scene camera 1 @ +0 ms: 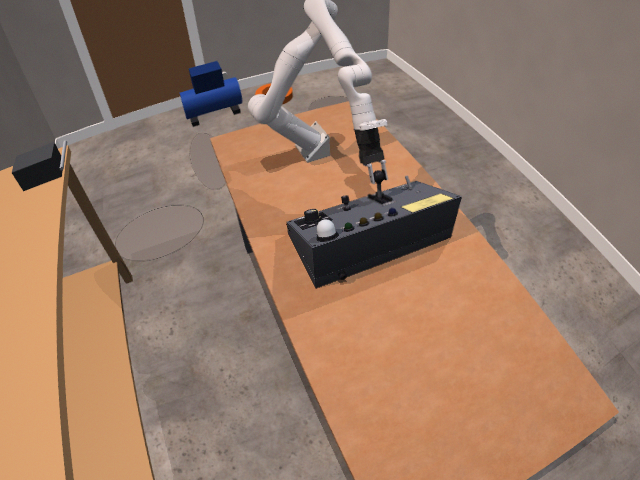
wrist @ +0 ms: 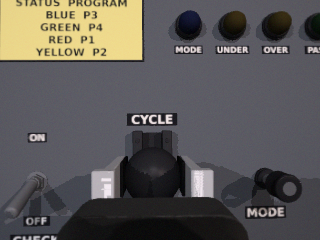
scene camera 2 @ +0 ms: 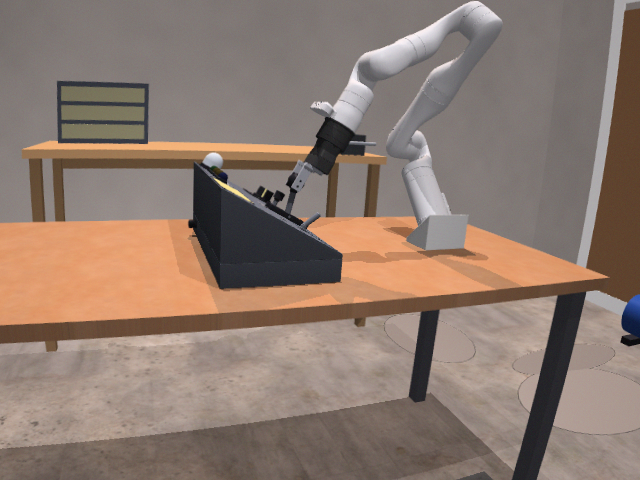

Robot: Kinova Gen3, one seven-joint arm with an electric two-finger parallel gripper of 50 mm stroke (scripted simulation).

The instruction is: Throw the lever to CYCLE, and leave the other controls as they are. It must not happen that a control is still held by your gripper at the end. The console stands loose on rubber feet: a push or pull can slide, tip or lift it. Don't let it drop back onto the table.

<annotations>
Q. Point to a dark console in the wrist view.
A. At 228,91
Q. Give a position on a dark console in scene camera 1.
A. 334,243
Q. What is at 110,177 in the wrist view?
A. The gripper.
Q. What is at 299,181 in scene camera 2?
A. The gripper.
</annotations>
